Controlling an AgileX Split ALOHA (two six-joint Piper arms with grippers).
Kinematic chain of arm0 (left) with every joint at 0, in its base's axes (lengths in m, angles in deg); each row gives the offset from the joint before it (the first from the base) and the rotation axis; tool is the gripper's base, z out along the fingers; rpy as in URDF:
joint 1: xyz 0 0 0.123 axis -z
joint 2: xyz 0 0 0 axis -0.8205 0.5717 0
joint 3: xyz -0.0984 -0.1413 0.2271 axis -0.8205 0.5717 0
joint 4: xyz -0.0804 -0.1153 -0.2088 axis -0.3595 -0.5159 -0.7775
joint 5: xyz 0 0 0 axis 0.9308 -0.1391 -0.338
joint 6: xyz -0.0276 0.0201 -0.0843 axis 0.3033 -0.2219 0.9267
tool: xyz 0 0 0 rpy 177.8 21.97 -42.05
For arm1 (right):
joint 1: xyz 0 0 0.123 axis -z
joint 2: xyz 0 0 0 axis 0.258 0.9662 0
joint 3: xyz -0.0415 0.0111 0.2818 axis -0.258 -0.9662 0
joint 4: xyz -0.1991 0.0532 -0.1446 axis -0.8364 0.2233 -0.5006
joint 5: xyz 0 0 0 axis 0.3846 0.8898 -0.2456
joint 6: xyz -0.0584 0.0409 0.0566 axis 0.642 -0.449 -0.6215
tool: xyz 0 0 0 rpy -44.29 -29.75 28.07
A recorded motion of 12 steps. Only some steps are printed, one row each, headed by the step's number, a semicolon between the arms.
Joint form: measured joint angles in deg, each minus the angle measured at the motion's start. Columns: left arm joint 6, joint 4, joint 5, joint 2, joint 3, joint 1; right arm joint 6, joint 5, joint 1, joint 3, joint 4, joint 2.
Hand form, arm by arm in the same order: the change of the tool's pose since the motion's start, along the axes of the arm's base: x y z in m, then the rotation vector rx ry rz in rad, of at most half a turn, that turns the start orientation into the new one. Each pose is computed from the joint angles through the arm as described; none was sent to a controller.
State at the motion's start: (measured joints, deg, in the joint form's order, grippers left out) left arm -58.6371 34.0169 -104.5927 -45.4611 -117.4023 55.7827; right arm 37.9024 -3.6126 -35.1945 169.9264 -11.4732 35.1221
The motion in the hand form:
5: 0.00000 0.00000 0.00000 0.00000 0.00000 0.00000; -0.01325 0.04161 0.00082 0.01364 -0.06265 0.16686
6: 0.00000 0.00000 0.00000 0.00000 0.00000 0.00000; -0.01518 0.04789 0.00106 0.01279 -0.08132 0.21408
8: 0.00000 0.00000 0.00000 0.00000 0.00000 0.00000; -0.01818 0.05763 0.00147 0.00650 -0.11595 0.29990
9: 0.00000 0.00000 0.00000 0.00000 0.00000 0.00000; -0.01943 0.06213 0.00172 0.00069 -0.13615 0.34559
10: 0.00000 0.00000 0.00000 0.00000 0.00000 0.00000; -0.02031 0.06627 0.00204 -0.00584 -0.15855 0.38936
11: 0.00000 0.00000 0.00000 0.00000 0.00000 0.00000; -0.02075 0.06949 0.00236 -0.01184 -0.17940 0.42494
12: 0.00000 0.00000 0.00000 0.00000 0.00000 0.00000; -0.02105 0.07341 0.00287 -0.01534 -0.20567 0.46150
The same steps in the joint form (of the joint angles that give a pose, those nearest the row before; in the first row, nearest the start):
5: 0.00 0.00 0.00 0.00 0.00 0.00; 3.43 -3.34 -6.44 0.00 -0.09 0.00
6: 0.00 0.00 0.00 0.00 0.00 0.00; 5.20 -4.16 -7.43 0.00 -0.27 0.00
8: 0.00 0.00 0.00 0.00 0.00 0.00; 8.56 -5.58 -9.01 0.00 -0.81 0.00
9: 0.00 0.00 0.00 0.00 0.00 0.00; 10.40 -6.37 -9.76 0.00 -1.25 0.00
10: 0.00 0.00 0.00 0.00 0.00 0.00; 12.18 -7.28 -10.44 0.00 -1.76 0.00
11: 0.00 0.00 0.00 0.00 0.00 0.00; 13.63 -8.15 -10.97 0.00 -2.25 0.00
12: 0.00 0.00 0.00 0.00 0.00 0.00; 15.14 -9.35 -11.57 0.00 -2.68 0.00

